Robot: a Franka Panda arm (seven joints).
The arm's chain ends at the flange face. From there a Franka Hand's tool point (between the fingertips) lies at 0.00 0.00 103.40 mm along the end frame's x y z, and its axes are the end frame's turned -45 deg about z.
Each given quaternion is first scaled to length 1.
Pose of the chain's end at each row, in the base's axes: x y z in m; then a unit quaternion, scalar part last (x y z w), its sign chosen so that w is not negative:
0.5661 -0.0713 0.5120 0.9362 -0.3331 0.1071 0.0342
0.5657 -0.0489 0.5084 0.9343 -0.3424 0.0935 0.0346
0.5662 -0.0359 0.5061 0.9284 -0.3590 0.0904 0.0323
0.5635 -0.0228 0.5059 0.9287 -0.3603 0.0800 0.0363
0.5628 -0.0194 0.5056 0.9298 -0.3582 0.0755 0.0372
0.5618 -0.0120 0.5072 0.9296 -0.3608 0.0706 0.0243
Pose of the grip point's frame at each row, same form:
0.5845 -0.0853 0.4112 0.9924 0.0505 0.0859 0.0726
0.5813 -0.0622 0.4071 0.9942 0.0412 0.0731 0.0677
0.5812 -0.0488 0.4046 0.9951 0.0236 0.0712 0.0644
0.5762 -0.0357 0.4041 0.9959 0.0225 0.0600 0.0642
0.5746 -0.0321 0.4037 0.9961 0.0249 0.0555 0.0633
0.5736 -0.0219 0.4050 0.9970 0.0224 0.0559 0.0495

